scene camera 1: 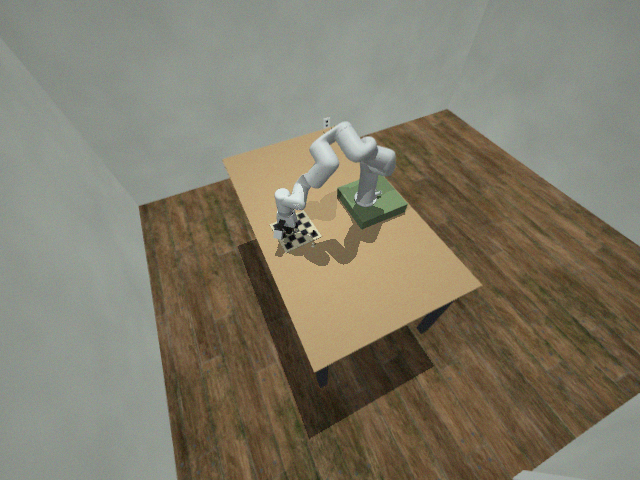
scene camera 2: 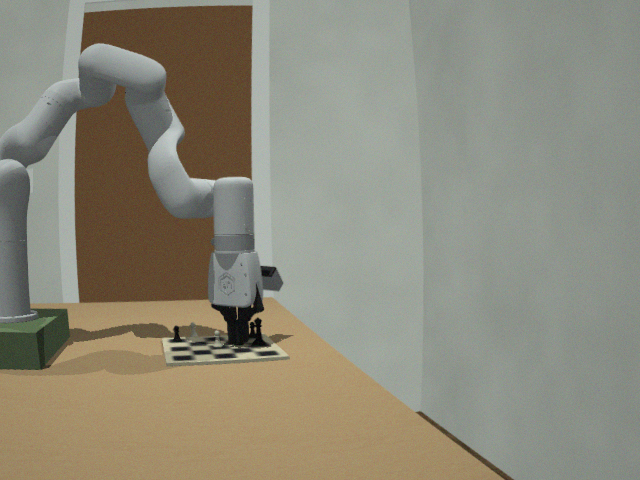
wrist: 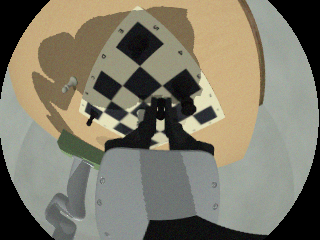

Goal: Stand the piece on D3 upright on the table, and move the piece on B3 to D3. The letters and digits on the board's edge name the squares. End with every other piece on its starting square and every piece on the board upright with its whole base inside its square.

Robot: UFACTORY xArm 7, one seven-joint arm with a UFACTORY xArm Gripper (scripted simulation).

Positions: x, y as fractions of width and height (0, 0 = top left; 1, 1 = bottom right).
Scene:
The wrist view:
my gripper: 0.50, 0.44
small chessboard: 0.38, 0.34

